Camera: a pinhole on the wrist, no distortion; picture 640 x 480 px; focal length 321.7 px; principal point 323.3 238.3 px. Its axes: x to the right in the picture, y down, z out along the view. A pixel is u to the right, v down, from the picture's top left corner.
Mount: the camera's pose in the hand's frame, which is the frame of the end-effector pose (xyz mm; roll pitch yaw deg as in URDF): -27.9 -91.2 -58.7 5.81 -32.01 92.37
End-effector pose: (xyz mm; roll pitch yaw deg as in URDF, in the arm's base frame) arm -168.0 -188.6 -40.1 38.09 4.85 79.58
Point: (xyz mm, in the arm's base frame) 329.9 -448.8 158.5
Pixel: 385 368
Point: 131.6 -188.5 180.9
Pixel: 517 214
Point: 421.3 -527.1 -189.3
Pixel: 162 400
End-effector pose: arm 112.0 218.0 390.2 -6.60 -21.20 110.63
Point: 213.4 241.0 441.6
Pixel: 446 163
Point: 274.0 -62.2 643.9
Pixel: 544 452
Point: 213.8 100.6 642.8
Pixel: 534 290
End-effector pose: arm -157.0 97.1 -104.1 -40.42 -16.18 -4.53
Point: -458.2 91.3 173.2
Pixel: 358 463
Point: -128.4 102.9 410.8
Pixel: 348 150
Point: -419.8 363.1 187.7
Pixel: 587 411
